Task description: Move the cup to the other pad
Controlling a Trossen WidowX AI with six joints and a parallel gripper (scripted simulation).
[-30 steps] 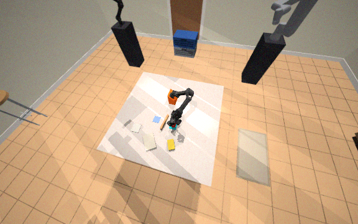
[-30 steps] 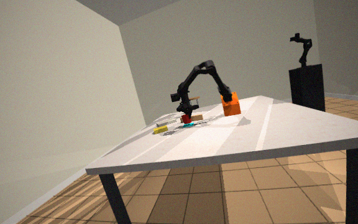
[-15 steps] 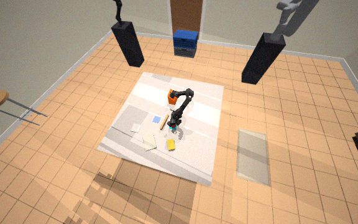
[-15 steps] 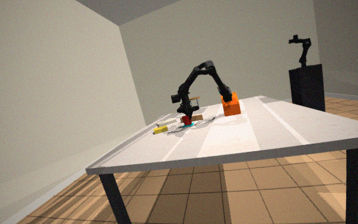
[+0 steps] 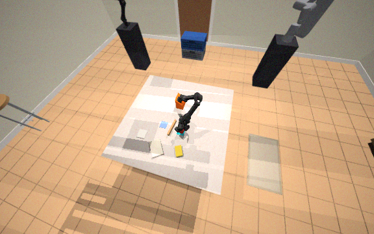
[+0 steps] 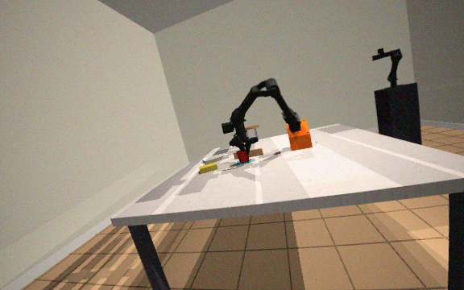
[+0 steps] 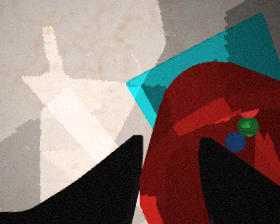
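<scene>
Right now the red cup is 20 mm to the right of my gripper tip, 20 mm ahead of it and 10 mm below it. The rest, counted from my gripper tip: wooden bar 130 mm to the right, 30 mm below, 10 mm ahead; yellow block 250 mm ahead, 30 mm to the left, 30 mm below; cyan pad 50 mm below, 30 mm ahead, 20 mm to the right.
</scene>
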